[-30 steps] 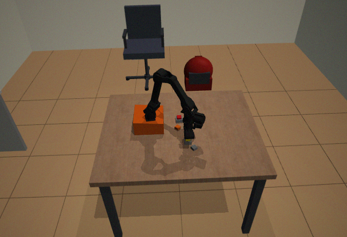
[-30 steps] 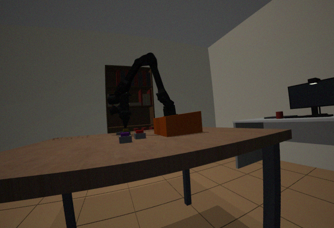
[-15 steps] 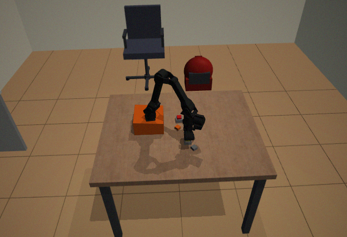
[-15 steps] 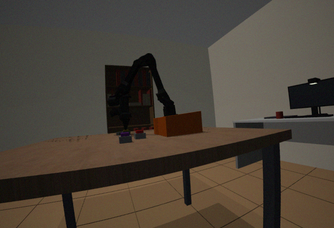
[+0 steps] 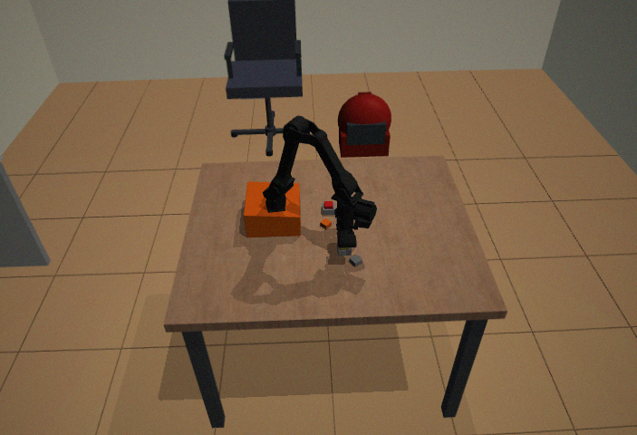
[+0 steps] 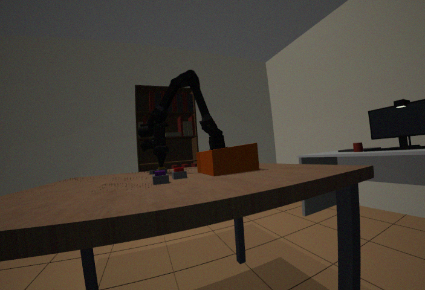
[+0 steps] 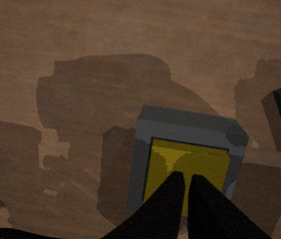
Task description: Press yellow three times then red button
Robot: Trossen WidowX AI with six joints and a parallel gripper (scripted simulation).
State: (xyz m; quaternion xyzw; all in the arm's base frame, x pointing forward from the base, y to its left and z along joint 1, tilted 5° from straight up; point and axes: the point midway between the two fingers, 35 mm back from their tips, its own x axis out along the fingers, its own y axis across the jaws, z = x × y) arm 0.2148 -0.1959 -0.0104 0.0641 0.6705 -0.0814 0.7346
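Now: the yellow button 1 cm below my gripper tip. From my gripper tip the other things lie so: small orange block: 15 cm to the left, 3 cm behind, 2 cm below; then grey block: 7 cm to the right, 2 cm below, 2 cm ahead; then red button: 23 cm to the left.
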